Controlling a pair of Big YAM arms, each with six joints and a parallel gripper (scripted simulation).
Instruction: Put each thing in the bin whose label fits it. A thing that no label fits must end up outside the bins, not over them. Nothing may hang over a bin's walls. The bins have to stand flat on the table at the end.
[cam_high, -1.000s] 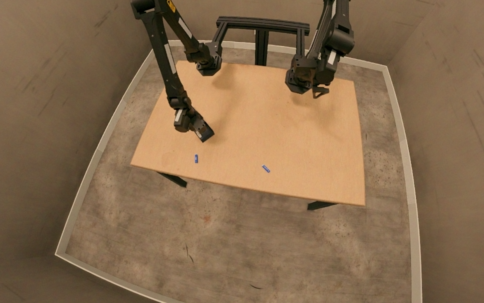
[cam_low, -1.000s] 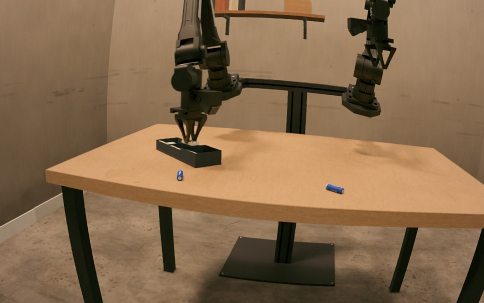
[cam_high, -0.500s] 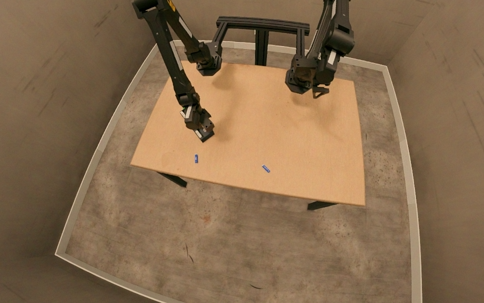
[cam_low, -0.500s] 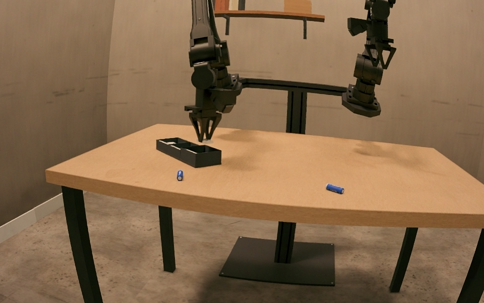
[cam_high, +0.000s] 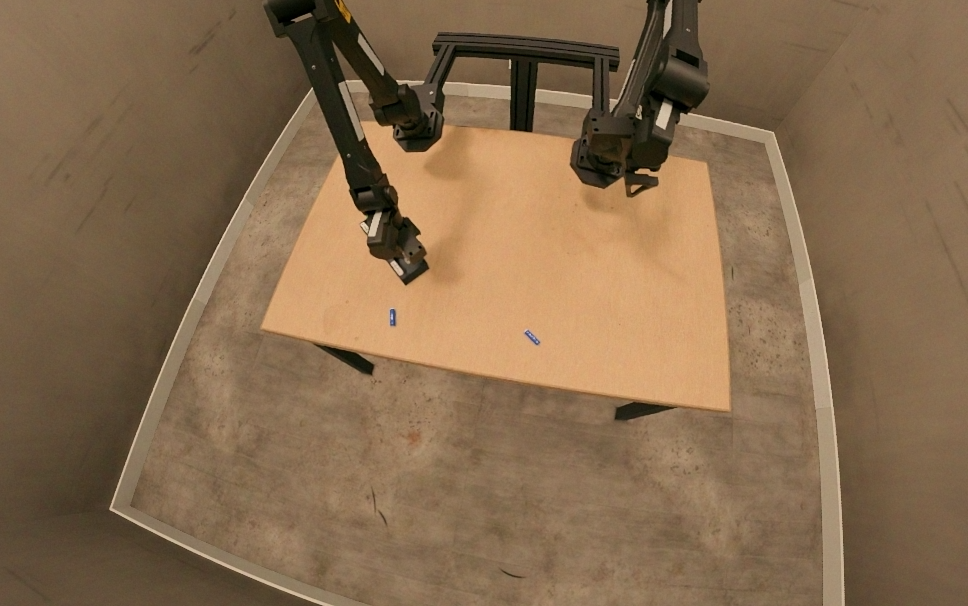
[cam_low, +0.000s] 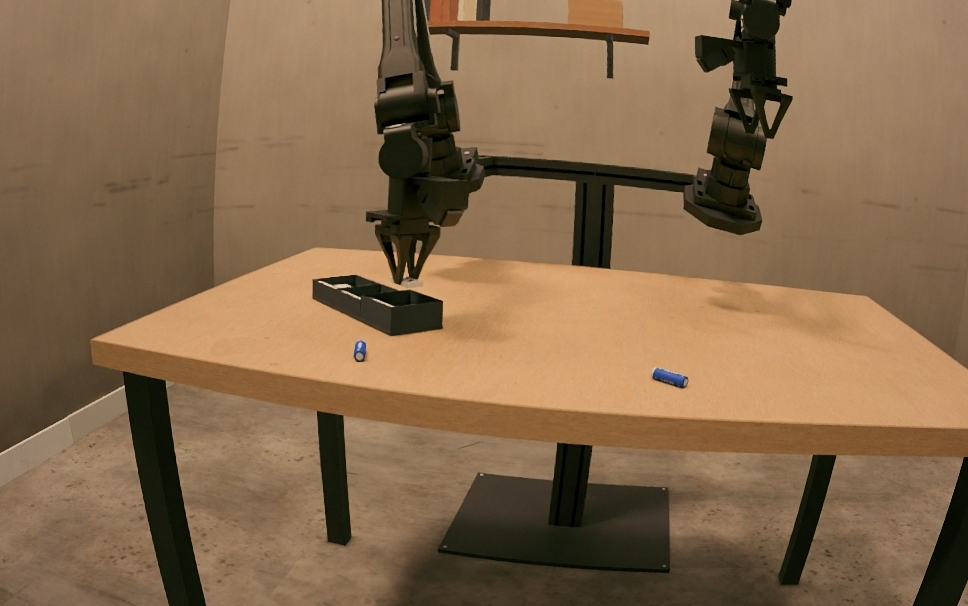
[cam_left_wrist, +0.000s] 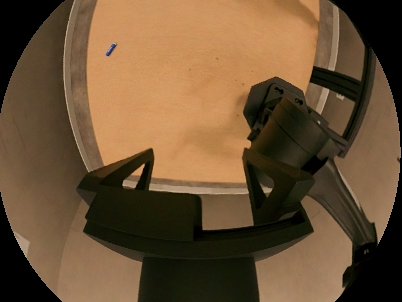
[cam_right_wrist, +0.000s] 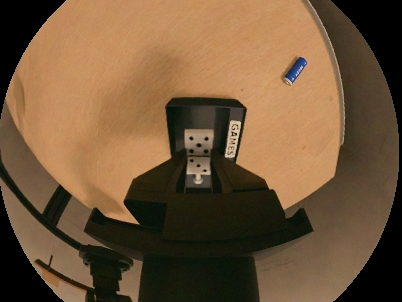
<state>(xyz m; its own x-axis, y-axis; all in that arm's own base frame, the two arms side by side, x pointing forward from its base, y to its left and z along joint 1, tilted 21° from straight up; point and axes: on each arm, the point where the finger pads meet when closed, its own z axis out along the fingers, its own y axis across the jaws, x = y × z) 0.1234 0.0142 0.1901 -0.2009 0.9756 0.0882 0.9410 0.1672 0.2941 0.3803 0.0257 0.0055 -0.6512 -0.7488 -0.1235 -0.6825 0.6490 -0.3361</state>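
Right now my right hand is 70 mm to the left of the black bin tray, 50 mm above it and 40 mm past it. Round my right hand: eraser: 140 mm to the right, 100 mm behind, 50 mm below; then white bolt: 70 mm to the right, 50 mm below, 50 mm behind; then flat white block: right at my right hand.
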